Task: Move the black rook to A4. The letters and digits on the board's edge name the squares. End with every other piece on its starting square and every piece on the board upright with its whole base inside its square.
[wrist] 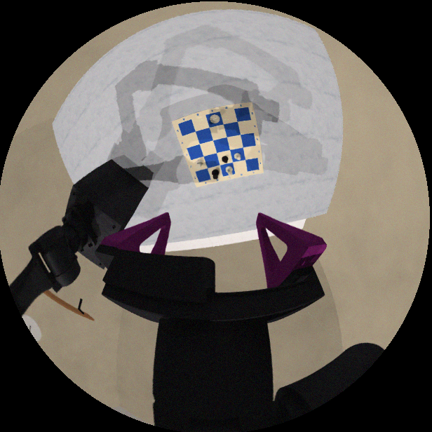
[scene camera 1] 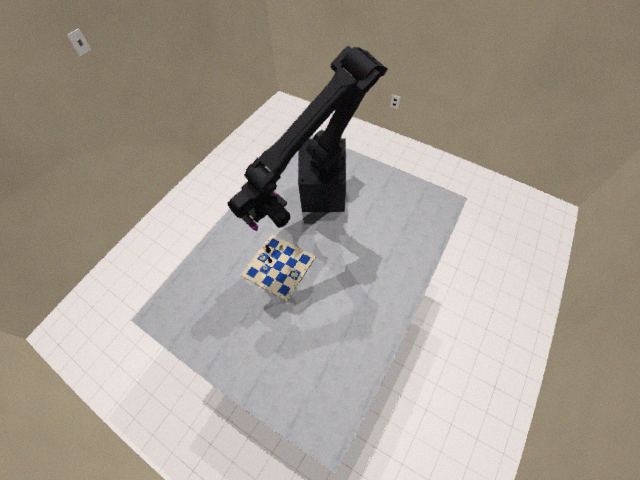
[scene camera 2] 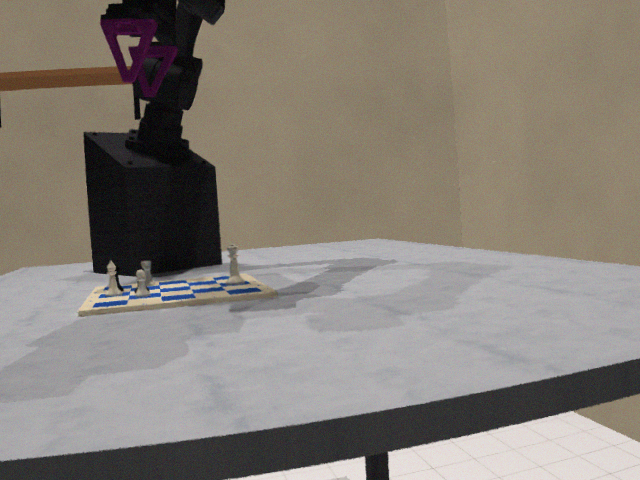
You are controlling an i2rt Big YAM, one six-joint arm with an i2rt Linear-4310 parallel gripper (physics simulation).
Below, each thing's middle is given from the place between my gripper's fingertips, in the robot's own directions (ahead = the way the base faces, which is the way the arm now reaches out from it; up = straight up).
I see the chessboard [scene camera 1: 277, 279] 30 mm ahead of my hand, 30 mm to the left of it and 260 mm below it.
